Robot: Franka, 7 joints.
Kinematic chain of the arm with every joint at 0, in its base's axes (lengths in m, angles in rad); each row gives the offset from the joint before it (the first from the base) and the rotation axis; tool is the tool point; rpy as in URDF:
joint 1: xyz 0 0 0.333 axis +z
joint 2: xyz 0 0 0 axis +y
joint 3: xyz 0 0 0.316 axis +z
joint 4: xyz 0.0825 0 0 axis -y
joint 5: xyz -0.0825 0 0.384 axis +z
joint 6: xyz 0 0 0 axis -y
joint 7: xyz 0.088 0 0 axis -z
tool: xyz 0 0 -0.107 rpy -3.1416 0 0
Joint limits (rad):
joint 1: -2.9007..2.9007
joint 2: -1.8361..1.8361
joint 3: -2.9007..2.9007
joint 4: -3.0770..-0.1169
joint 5: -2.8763..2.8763
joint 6: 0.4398..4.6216
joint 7: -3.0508..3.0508
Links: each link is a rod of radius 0.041 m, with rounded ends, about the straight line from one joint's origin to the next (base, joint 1, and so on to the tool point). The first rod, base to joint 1, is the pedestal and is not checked.
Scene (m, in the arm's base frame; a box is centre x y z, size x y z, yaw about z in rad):
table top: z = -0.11
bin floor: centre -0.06 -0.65 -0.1 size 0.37 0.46 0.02 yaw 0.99
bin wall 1: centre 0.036 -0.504 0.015 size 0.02 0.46 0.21 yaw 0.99
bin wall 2: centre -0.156 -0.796 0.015 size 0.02 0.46 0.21 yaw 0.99
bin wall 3: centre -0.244 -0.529 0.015 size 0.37 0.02 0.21 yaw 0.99
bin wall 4: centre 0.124 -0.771 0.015 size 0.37 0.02 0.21 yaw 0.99
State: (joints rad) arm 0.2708 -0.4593 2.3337 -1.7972 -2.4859 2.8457 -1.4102
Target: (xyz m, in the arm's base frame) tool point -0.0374 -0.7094 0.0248
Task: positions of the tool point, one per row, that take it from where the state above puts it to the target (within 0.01 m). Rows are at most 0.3 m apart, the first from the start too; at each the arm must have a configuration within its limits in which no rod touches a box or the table.
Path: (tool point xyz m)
1: -0.6542 0.0151 0.3431
2: -0.6252 -0.2403 0.3278
3: -0.4988 -0.4684 0.3124
4: -0.2927 -0.6333 0.2981
5: -0.0374 -0.7094 0.2861
6: -0.0365 -0.7233 0.1578
7: -0.0374 -0.7094 0.0248

